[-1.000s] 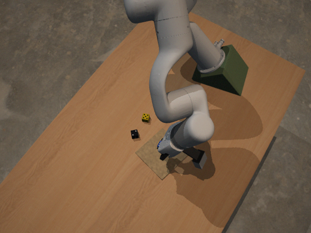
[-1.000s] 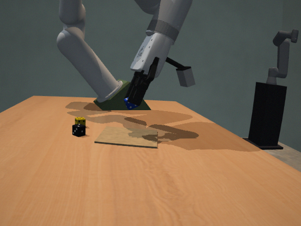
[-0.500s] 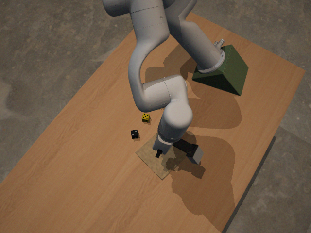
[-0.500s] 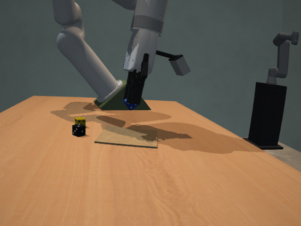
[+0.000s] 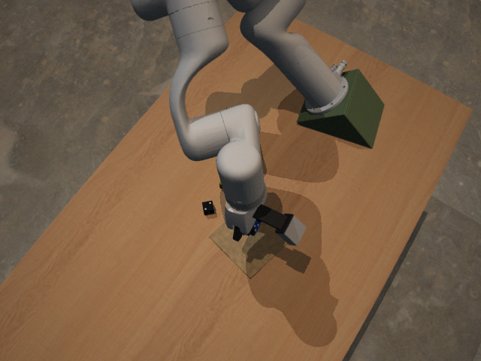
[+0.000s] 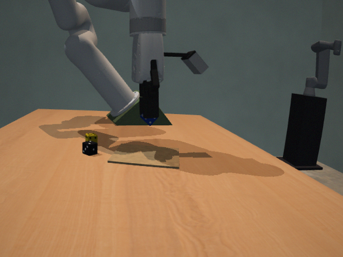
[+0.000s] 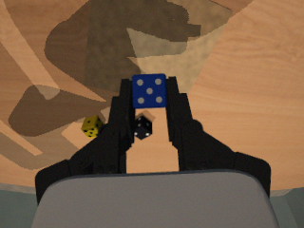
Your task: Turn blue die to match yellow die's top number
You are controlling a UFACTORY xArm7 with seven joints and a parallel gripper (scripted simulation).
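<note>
Now: hand 2 cm above the blue die. The rest, counted from my hand: black die 12 cm to the right, 9 cm below, 1 cm ahead; yellow die 13 cm to the right, 9 cm below, 7 cm behind; tan mat 10 cm below.
</note>
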